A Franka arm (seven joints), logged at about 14 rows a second.
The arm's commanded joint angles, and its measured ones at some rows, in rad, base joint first. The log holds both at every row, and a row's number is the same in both.
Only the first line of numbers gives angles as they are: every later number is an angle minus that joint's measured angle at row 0.
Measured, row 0:
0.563, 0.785, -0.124, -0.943, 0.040, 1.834, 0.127
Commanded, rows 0 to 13:
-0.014, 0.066, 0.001, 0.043, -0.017, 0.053, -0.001
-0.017, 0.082, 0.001, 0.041, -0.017, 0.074, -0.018
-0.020, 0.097, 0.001, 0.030, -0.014, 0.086, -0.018
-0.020, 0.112, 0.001, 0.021, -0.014, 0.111, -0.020
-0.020, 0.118, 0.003, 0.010, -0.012, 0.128, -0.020
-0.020, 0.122, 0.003, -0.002, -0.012, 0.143, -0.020
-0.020, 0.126, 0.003, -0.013, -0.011, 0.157, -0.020
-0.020, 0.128, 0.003, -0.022, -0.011, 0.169, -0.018
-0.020, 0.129, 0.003, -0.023, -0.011, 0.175, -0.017
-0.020, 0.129, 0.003, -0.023, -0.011, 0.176, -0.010
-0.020, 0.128, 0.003, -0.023, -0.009, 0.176, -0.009
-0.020, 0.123, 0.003, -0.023, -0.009, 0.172, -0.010
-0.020, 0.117, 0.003, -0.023, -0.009, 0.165, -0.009
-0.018, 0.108, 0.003, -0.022, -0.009, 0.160, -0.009
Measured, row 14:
-0.020, 0.137, 0.000, -0.008, 0.000, 0.159, -0.005
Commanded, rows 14 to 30:
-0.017, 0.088, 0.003, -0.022, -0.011, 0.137, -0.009
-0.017, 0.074, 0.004, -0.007, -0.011, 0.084, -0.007
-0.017, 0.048, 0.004, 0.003, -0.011, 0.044, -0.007
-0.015, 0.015, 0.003, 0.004, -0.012, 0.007, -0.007
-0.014, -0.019, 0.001, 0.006, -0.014, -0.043, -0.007
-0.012, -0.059, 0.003, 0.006, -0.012, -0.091, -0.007
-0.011, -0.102, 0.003, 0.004, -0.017, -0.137, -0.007
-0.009, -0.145, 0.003, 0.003, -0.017, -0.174, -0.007
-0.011, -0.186, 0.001, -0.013, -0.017, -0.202, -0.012
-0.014, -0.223, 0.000, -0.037, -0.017, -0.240, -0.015
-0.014, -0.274, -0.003, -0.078, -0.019, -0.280, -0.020
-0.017, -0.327, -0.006, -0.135, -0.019, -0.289, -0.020
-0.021, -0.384, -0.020, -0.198, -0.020, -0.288, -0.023
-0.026, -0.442, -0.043, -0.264, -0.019, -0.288, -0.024
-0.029, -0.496, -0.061, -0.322, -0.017, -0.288, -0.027
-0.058, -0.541, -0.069, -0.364, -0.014, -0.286, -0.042
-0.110, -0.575, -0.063, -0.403, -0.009, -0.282, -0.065
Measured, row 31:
-0.048, -0.436, -0.065, -0.228, -0.002, -0.307, -0.019
